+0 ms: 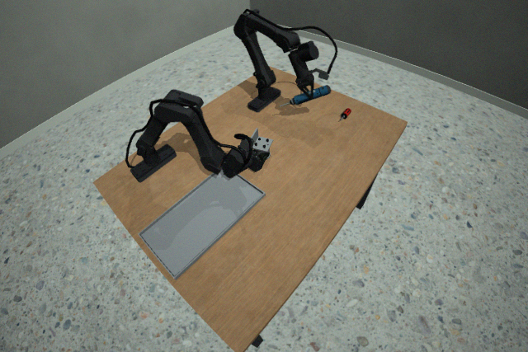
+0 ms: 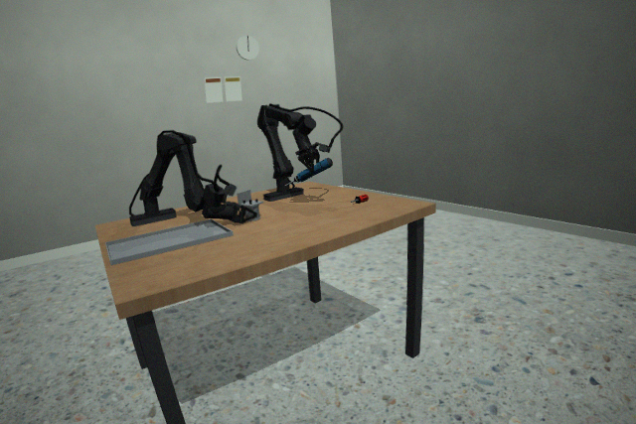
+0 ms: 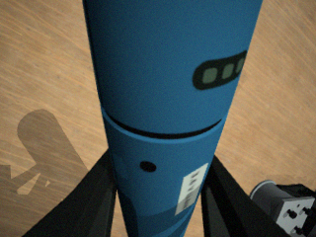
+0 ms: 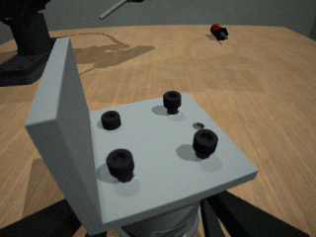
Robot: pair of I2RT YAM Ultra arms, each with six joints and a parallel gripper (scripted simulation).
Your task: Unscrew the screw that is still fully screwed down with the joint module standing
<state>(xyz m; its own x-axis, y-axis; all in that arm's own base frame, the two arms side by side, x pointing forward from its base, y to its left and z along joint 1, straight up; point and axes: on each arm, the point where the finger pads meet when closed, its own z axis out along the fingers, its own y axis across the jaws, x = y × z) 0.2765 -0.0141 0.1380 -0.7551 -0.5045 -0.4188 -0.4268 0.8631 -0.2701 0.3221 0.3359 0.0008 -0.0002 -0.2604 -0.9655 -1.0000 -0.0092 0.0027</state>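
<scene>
Now: the joint module 1 cm above my right hand. From my right hand the other things lie so: grey L-shaped bracket: 5 cm above; flat grey tray: 7 cm ahead, 35 cm to the right, 2 cm below; screw: 2 cm behind, 1 cm to the left, 4 cm above.
</scene>
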